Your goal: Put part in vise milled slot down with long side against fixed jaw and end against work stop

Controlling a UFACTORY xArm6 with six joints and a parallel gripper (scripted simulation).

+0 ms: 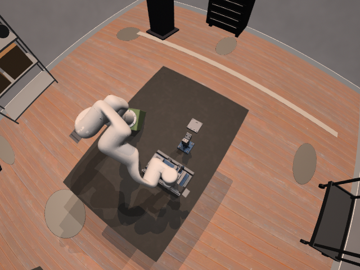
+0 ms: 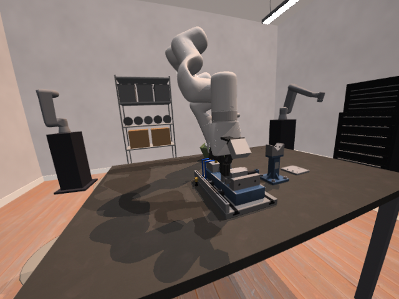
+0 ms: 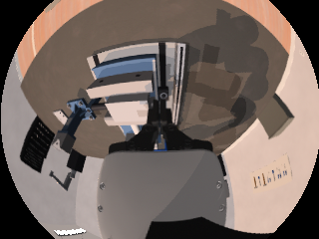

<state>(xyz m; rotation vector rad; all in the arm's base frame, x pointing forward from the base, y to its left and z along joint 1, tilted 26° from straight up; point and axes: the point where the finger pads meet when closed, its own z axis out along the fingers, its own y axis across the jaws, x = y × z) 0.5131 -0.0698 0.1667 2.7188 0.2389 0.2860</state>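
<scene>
The part lies 10 mm behind my hand, 40 mm to the left of it and 30 mm below it. The rest, counted from my hand: air cylinder (170 mm behind, 40 mm to the left, 40 mm below); grey rail (60 mm behind, 40 mm to the right, 90 mm below).
</scene>
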